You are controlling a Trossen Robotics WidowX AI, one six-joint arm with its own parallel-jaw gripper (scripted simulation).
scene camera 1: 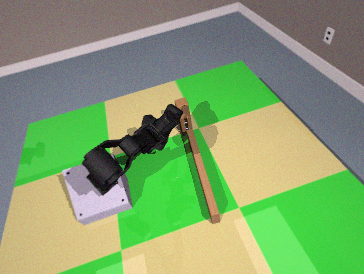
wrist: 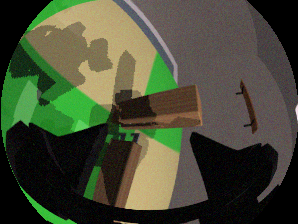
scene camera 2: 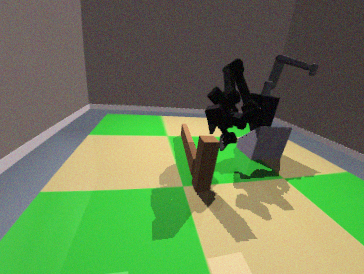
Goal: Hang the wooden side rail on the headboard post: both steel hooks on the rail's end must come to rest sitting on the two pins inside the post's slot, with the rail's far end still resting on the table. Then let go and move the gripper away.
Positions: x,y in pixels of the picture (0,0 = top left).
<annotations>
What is the gripper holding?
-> Nothing.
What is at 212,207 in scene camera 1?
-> A wooden side rail.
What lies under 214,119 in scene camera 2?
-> The gripper.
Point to a wooden side rail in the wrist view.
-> At 117,170
</annotations>
